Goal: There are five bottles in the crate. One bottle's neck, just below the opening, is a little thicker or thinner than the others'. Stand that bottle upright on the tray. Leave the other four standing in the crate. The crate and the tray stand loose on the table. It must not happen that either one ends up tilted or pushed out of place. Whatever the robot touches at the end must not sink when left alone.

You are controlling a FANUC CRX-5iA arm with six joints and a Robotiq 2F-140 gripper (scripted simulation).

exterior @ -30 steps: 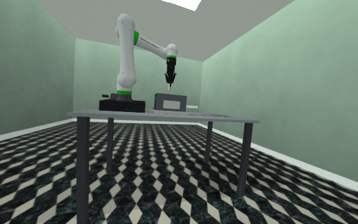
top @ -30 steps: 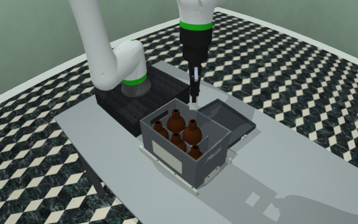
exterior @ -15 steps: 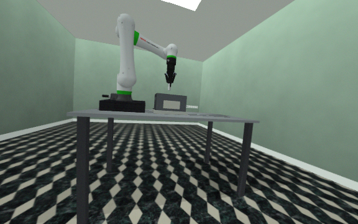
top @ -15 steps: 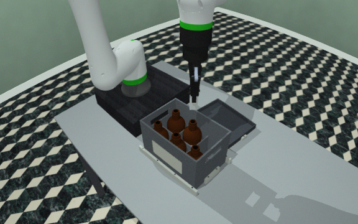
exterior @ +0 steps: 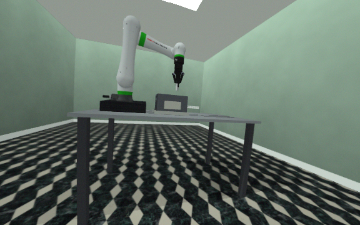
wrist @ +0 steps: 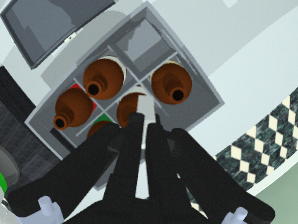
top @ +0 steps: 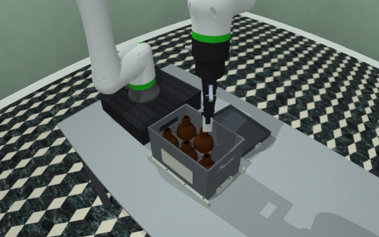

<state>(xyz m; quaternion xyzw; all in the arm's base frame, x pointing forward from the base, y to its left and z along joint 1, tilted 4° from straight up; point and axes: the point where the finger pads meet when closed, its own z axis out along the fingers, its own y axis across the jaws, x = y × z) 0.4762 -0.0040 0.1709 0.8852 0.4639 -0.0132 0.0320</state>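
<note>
The brown bottle lies 40 mm behind my hand, 50 mm to the right of it and 170 mm below it. Also, from my hand: glass bottle 150 mm behind, 20 mm to the left, 170 mm below; crate 50 mm behind, 180 mm below; dark grey tray 110 mm behind, 260 mm to the left, 250 mm below.
</note>
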